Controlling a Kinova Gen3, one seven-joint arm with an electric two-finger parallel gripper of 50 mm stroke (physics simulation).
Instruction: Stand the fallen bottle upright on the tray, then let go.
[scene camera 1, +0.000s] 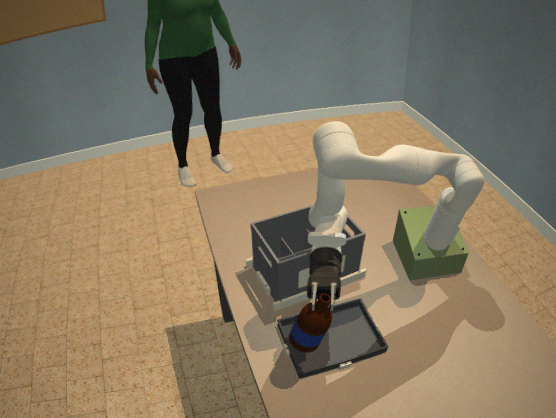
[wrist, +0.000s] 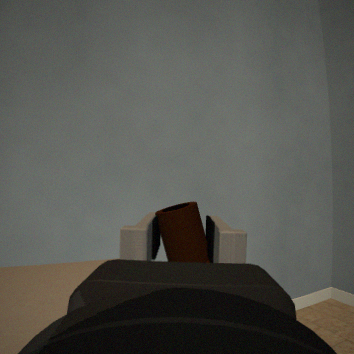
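Pixels of known places: gripper, fingertip midpoint: (scene camera 1: 322, 307) (wrist: 182, 229); arm's base, origin of the base link: (scene camera 1: 436, 238).
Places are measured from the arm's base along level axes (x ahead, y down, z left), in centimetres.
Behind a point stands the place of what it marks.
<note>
The brown bottle (scene camera 1: 312, 325) {x 47.3, y -11.6, z 35.6 cm} with a blue label is at the left part of the dark tray (scene camera 1: 344, 367) {x 37.4, y 10.1, z 34.9 cm} in the scene view, its neck up and leaning a little. Whether its base touches the tray floor I cannot tell. My gripper (scene camera 1: 323, 299) {x 45.1, y -15.2, z 33.8 cm} (wrist: 182, 229) {x 45.1, y -15.2, z 33.8 cm} is shut on the bottle's neck, coming in level from the side of the grey box. In the wrist view the bottle's neck (wrist: 184, 234) {x 44.5, y -15.4, z 31.2 cm} shows between the two fingers, tilted a little to the left, with its open mouth at the top. The rest of the bottle is hidden there.
A dark grey divided box (scene camera 1: 280, 276) {x 51.1, y -1.8, z 10.3 cm} stands on the table (scene camera 1: 500, 367) {x -6.9, y 10.7, z 45.5 cm} behind the tray, under my forearm, with pale rails at its foot. The green base block (scene camera 1: 435, 265) {x 1.6, y 5.3, z 6.7 cm} of the arm is at the right. A person (scene camera 1: 190, 75) stands beyond the table.
</note>
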